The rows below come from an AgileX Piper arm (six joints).
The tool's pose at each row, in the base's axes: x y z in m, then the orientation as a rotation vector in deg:
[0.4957 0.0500 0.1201 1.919 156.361 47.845]
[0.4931 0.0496 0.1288 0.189 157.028 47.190]
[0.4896 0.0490 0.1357 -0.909 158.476 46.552]
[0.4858 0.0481 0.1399 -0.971 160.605 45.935]
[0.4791 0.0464 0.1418 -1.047 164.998 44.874]
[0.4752 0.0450 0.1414 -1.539 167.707 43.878]
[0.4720 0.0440 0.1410 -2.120 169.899 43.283]
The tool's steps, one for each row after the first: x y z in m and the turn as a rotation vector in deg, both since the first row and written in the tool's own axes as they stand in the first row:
[0.0002 0.0046 -0.0078 0.396 0.784 -1.088]
[0.0016 0.0081 -0.0146 1.002 2.180 -1.552]
[0.0041 0.0099 -0.0195 1.825 4.007 -1.156]
[0.0098 0.0100 -0.0237 3.348 7.835 -0.253]
[0.0135 0.0088 -0.0253 4.430 10.218 -0.021]
[0.0166 0.0080 -0.0264 5.138 12.239 0.101]

